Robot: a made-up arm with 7 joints. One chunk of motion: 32 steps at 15 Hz.
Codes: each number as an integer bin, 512 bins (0 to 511) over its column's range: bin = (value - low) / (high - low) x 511, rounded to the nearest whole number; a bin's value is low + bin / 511 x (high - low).
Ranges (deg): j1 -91.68..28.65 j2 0..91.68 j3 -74.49..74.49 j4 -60.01..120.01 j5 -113..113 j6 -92.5..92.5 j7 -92.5..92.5
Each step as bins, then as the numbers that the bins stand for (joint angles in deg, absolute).
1 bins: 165 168 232 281 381 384 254
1 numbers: -52.83 30.14 -6.85 38.98 55.50 46.52 -0.54
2 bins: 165 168 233 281 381 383 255
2 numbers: -52.83 30.14 -6.56 38.98 55.50 46.16 -0.18
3 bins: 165 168 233 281 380 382 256
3 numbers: -52.83 30.14 -6.56 38.98 55.06 45.80 0.18
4 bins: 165 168 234 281 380 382 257
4 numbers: -52.83 30.14 -6.27 38.98 55.06 45.80 0.54
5 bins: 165 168 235 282 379 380 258
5 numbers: -52.83 30.14 -5.98 39.34 54.62 45.07 0.91
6 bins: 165 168 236 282 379 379 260
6 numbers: -52.83 30.14 -5.69 39.34 54.62 44.71 1.63
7 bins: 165 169 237 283 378 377 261
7 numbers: -52.83 30.32 -5.39 39.69 54.18 43.99 1.99
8 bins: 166 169 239 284 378 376 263
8 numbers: -52.59 30.32 -4.81 40.04 54.18 43.63 2.72
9 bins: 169 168 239 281 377 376 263
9 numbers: -51.88 30.14 -4.81 38.98 53.74 43.63 2.72
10 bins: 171 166 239 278 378 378 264
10 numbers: -51.41 29.78 -4.81 37.93 54.18 44.35 3.08
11 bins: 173 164 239 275 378 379 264
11 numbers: -50.94 29.42 -4.81 36.87 54.18 44.71 3.08
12 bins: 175 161 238 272 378 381 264
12 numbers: -50.47 28.89 -5.10 35.81 54.18 45.44 3.08
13 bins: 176 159 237 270 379 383 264
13 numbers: -50.24 28.53 -5.39 35.11 54.62 46.16 3.08
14 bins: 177 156 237 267 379 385 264
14 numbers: -50.00 27.99 -5.39 34.05 54.62 46.88 3.08
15 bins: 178 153 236 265 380 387 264
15 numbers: -49.76 27.45 -5.69 33.35 55.06 47.61 3.08
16 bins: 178 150 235 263 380 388 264
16 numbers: -49.76 26.91 -5.98 32.64 55.06 47.97 3.08
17 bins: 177 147 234 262 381 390 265
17 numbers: -50.00 26.37 -6.27 32.29 55.50 48.69 3.44
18 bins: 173 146 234 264 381 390 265
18 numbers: -50.94 26.19 -6.27 32.99 55.50 48.69 3.44
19 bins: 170 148 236 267 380 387 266
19 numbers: -51.65 26.55 -5.69 34.05 55.06 47.61 3.80
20 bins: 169 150 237 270 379 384 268
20 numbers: -51.88 26.91 -5.39 35.11 54.62 46.52 4.53
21 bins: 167 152 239 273 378 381 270
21 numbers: -52.35 27.27 -4.81 36.17 54.18 45.44 5.25
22 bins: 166 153 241 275 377 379 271
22 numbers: -52.59 27.45 -4.23 36.87 53.74 44.71 5.61
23 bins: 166 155 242 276 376 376 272
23 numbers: -52.59 27.81 -3.94 37.22 53.29 43.63 5.97
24 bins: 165 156 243 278 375 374 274
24 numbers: -52.83 27.99 -3.64 37.93 52.85 42.90 6.70
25 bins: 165 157 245 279 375 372 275
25 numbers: -52.83 28.17 -3.06 38.28 52.85 42.18 7.06
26 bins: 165 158 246 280 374 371 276
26 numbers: -52.83 28.35 -2.77 38.63 52.41 41.82 7.42
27 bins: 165 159 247 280 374 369 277
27 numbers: -52.83 28.53 -2.48 38.63 52.41 41.09 7.78
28 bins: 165 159 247 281 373 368 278
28 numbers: -52.83 28.53 -2.48 38.98 51.97 40.73 8.15
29 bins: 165 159 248 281 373 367 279
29 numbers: -52.83 28.53 -2.19 38.98 51.97 40.37 8.51
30 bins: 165 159 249 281 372 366 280
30 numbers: -52.83 28.53 -1.90 38.98 51.52 40.00 8.87
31 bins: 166 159 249 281 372 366 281
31 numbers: -52.59 28.53 -1.90 38.98 51.52 40.00 9.23
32 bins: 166 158 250 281 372 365 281
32 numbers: -52.59 28.35 -1.60 38.98 51.52 39.64 9.23
